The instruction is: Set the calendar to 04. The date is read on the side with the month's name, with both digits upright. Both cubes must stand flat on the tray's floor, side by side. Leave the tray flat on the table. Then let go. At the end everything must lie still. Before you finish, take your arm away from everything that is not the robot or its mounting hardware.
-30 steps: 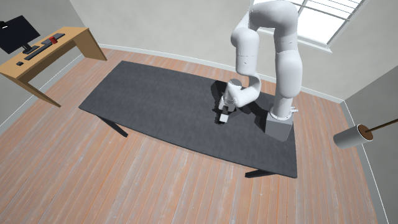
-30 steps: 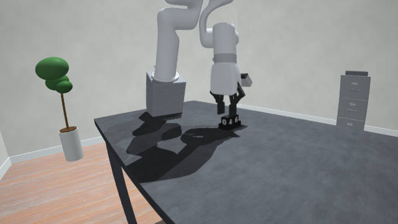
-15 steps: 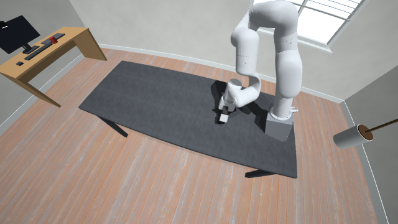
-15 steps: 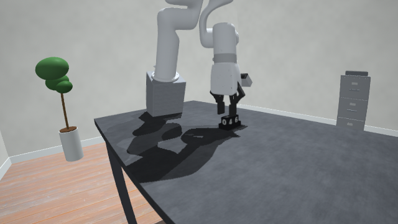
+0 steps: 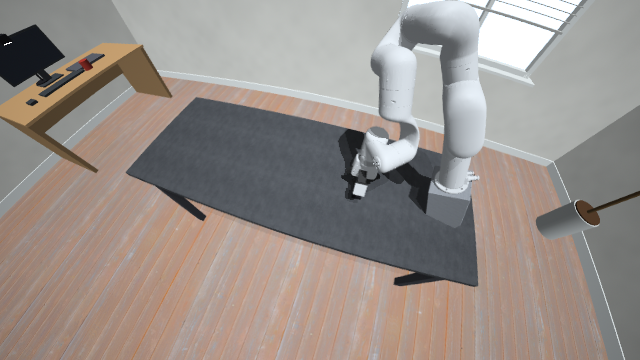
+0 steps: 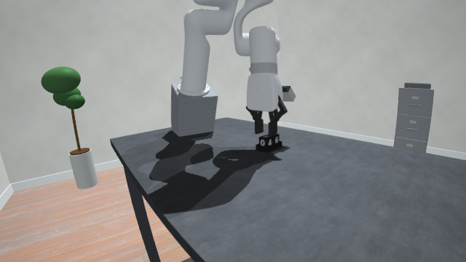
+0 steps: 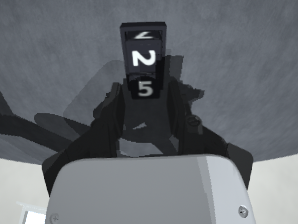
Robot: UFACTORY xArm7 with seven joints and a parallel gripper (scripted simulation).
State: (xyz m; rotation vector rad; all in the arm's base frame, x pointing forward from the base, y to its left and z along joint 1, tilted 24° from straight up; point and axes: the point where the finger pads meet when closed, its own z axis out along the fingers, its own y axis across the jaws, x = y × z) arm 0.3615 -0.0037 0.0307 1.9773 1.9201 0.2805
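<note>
Now: hand 20 mm to the right of the black calendar tray and 60 mm above it. Also, from my hand: black number cube 30 mm to the left, 40 mm below.
</note>
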